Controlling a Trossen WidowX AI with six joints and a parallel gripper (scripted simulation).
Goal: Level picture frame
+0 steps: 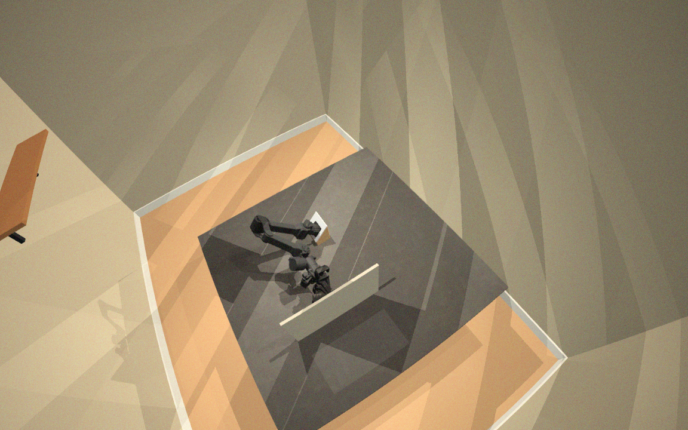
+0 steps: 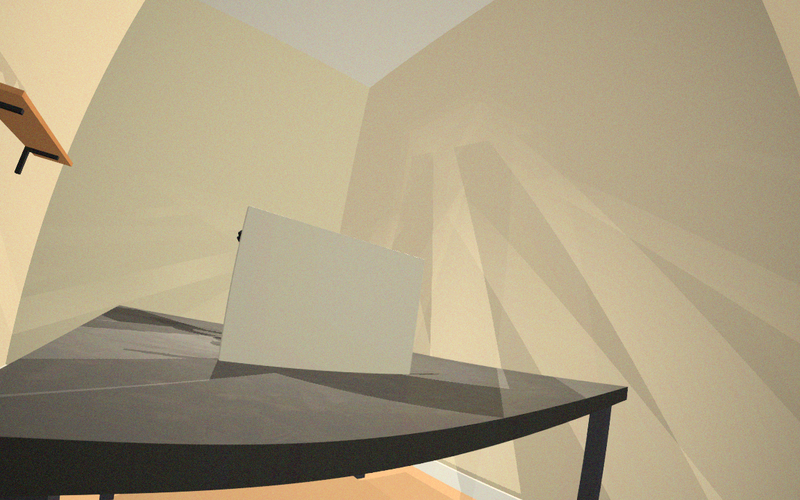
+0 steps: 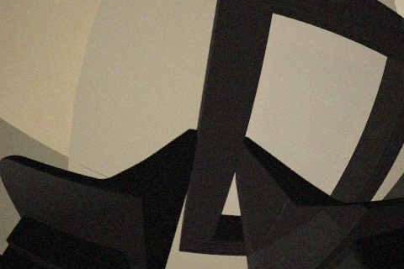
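Now: the picture frame 50 mm below my gripper tip, 10 mm to the right of it and 10 mm ahead of it. Also, from my gripper tip: wall panel: 60 mm below, 20 mm ahead.
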